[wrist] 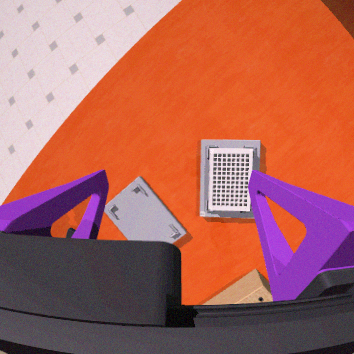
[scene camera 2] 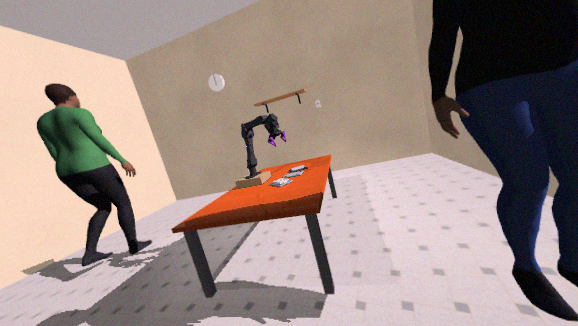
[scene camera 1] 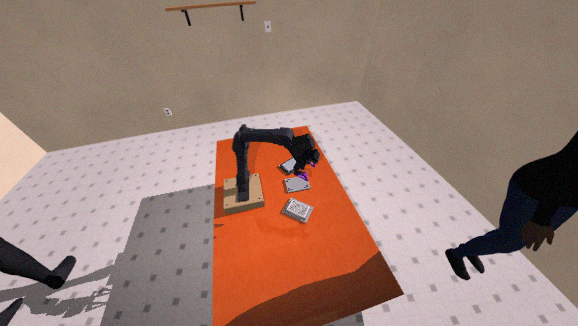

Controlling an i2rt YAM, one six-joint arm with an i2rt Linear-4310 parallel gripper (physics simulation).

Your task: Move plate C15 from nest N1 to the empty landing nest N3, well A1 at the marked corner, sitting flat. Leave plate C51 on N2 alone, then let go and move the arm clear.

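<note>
A white plate with a grid of wells (scene camera 1: 298, 208) (scene camera 2: 282, 182) (wrist: 227, 180) sits in a grey nest (wrist: 204, 175) nearest scene camera 1. The empty grey landing nest N3 (scene camera 1: 297, 185) (scene camera 2: 295, 174) (wrist: 150, 215) lies in the middle, with corner brackets. A second plate (scene camera 1: 287, 166) (scene camera 2: 298, 169) sits in the far nest, partly hidden by the arm in the scene camera 1 view; it does not show in the wrist view. Labels are too small to tell C15 from C51. My gripper (scene camera 1: 308, 170) (scene camera 2: 279, 142) (wrist: 178, 177) is open and empty, high above the table.
The arm stands on a wooden base block (scene camera 1: 243, 202) (scene camera 2: 253, 180) (wrist: 242, 290) on the orange table (scene camera 1: 270, 260) (scene camera 2: 245, 205) (wrist: 150, 100). A person in black (scene camera 1: 545, 185) (scene camera 2: 510, 50) stands beside the table; a person in green (scene camera 2: 75, 140) stands on the other side.
</note>
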